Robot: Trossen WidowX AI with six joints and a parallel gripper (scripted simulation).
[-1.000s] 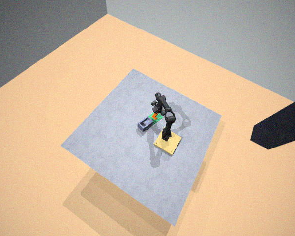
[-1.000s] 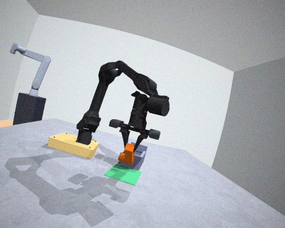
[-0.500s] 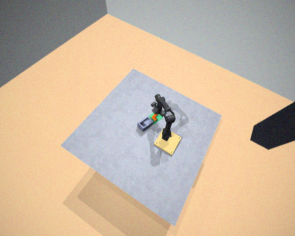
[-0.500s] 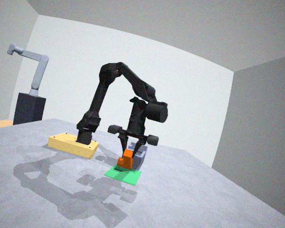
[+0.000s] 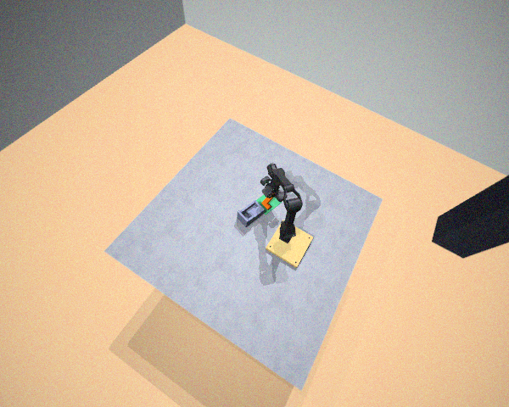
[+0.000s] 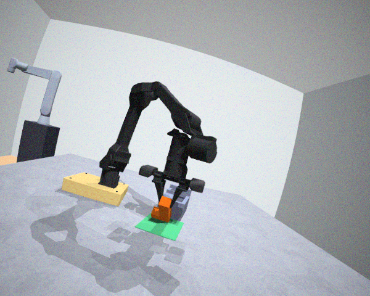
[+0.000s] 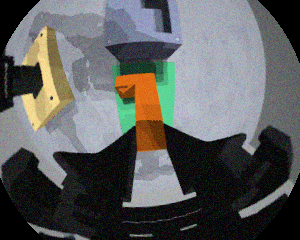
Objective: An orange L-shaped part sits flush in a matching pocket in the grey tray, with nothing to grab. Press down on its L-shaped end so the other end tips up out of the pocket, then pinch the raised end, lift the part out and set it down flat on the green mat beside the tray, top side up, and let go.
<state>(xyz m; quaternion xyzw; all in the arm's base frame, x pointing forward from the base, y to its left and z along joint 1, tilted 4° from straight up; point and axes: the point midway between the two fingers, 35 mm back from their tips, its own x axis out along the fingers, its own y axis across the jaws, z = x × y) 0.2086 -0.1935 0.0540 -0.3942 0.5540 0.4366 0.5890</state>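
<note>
The orange L-shaped part is 30 mm to the left of my gripper tip and 30 mm below it. Also, from my gripper tip: green mat (10 mm ahead, 20 mm to the left, 90 mm below).
</note>
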